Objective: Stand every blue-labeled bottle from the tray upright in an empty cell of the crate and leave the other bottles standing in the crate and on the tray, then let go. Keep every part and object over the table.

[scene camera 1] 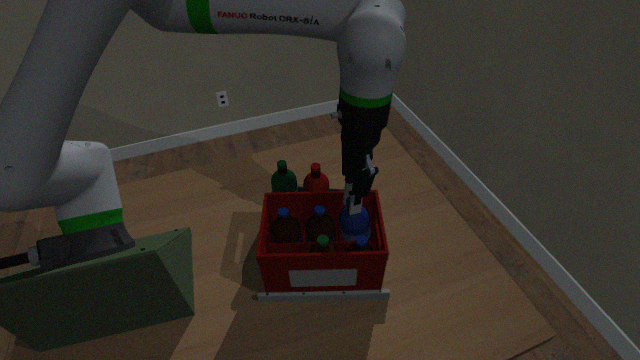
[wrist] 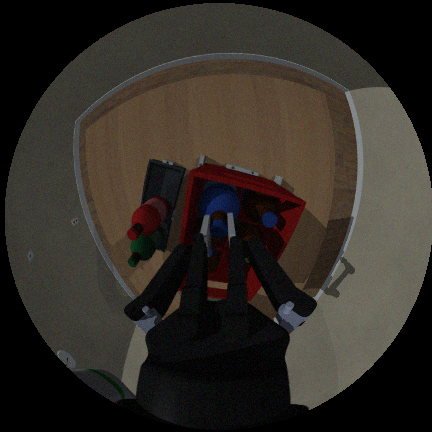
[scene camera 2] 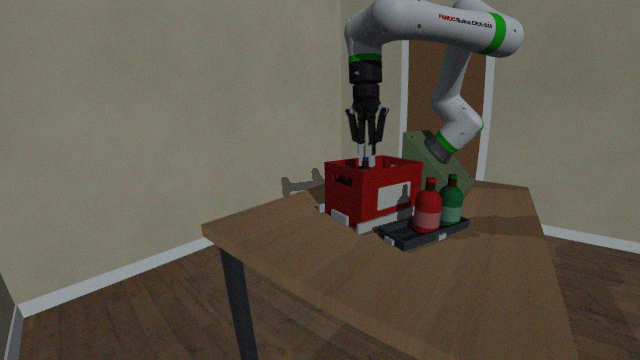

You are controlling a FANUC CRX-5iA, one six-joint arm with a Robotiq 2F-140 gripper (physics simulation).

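Seen in the pictures: gripper, fingertip midpoint: [scene camera 1: 351, 207] [wrist: 218, 221] [scene camera 2: 366, 165]; arm's base at its link origin: [scene camera 1: 100, 254] [scene camera 2: 435, 152].
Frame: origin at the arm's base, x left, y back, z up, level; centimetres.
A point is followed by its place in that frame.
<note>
The blue bottle [scene camera 1: 354, 224] @[x -16.7, y -54.5, z -1.6 cm] [wrist: 220, 201] @[x -14.6, y -58.0, z -0.2 cm] stands upright in the back right cell of the red crate [scene camera 1: 324, 256] @[x -22.7, y -43.8, z 0.6 cm] [scene camera 2: 345, 195] @[x -18.2, y -60.5, z -7.6 cm] [wrist: 187, 210] @[x -9.6, y -58.0, z 0.9 cm] as scene camera 1 sees it; its base is hidden. My gripper [scene camera 1: 353, 205] @[x -13.8, y -55.3, z 1.0 cm] [scene camera 2: 366, 159] @[x -13.8, y -55.3, z 1.0 cm] [wrist: 218, 221] @[x -13.8, y -55.3, z 1.0 cm] is shut on its neck at the crate's rim. Brown bottles with blue caps [scene camera 1: 283, 225] @[x -7.7, y -40.3, z -3.8 cm] [scene camera 1: 319, 225] @[x -11.4, y -48.0, z -4.0 cm] [wrist: 269, 219] @[x -21.9, y -53.3, z -0.3 cm] and one with a green cap [scene camera 1: 323, 242] @[x -18.9, y -45.4, z -0.2 cm] stand in other cells. A red bottle [scene camera 1: 316, 181] @[x 3.0, y -54.2, z -4.4 cm] [scene camera 2: 428, 210] @[x 5.6, y -58.6, z -8.7 cm] [wrist: 146, 218] @[x 2.5, y -56.2, z -5.1 cm] and a green bottle [scene camera 1: 283, 179] @[x 8.2, y -46.5, z -4.6 cm] [scene camera 2: 451, 201] @[x 10.9, y -50.9, z -7.6 cm] [wrist: 143, 247] @[x 7.7, y -48.6, z -5.3 cm] stand on the dark tray [scene camera 2: 404, 244] @[x 2.1, y -69.1, z -14.5 cm] [wrist: 162, 176] @[x 0.5, y -63.2, z -16.0 cm].
Pale strips [scene camera 1: 324, 295] @[x -23.5, y -43.1, z -13.9 cm] [scene camera 2: 370, 225] @[x -9.4, y -61.9, z -14.8 cm] run along the crate's foot on the wooden table [scene camera 1: 450, 300] @[x -37.5, y -69.8, z -16.5 cm] [scene camera 2: 300, 255] @[x -18.8, y -82.8, z -16.6 cm] [wrist: 225, 115] @[x -19.4, y -75.2, z -16.6 cm]. The tray lies close beside the crate. The green arm base [scene camera 1: 100, 295] @[x -10.7, y 0.3, z -0.1 cm] [scene camera 2: 419, 150] @[x -5.3, y -15.2, z 2.0 cm] stands on the crate's far side from scene camera 2. The crate's walls surround the held bottle.
</note>
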